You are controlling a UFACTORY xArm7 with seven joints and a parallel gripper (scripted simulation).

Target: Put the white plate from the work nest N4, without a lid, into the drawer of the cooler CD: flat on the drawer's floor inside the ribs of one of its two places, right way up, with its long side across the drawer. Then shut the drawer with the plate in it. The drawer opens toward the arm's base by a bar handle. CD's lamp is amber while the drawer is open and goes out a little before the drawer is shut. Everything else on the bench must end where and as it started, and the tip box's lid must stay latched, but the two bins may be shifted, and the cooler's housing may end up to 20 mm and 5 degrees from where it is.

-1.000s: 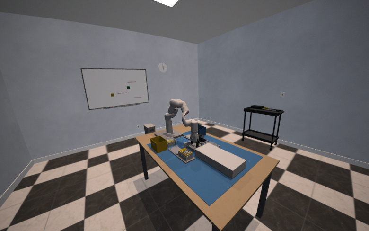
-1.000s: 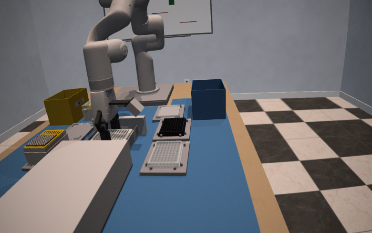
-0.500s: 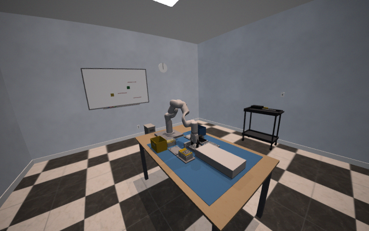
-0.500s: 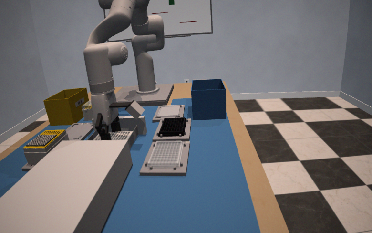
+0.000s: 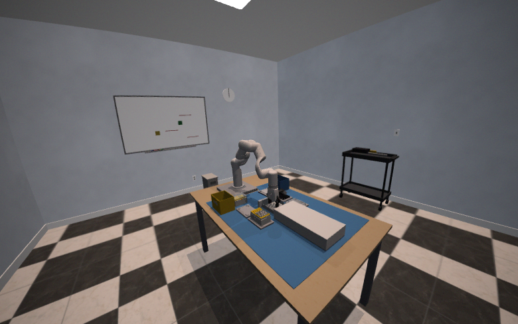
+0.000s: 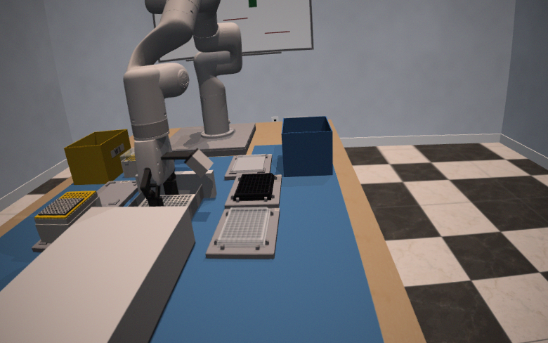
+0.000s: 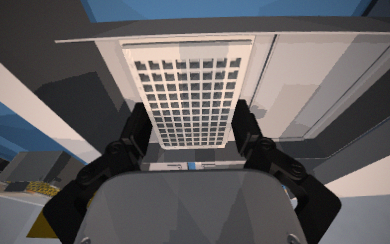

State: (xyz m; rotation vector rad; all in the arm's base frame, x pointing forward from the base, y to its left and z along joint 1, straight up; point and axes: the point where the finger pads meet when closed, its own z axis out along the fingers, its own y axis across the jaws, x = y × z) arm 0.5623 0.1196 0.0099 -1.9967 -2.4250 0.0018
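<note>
Right now my hand is 1 cm above the white plate. The rest, counted from my hand: drawer (3 cm ahead, 1 cm to the left, 1 cm below); then clear plate (4 cm ahead, 20 cm to the left, 2 cm below); then black plate (14 cm behind, 17 cm to the left, 2 cm below).
</note>
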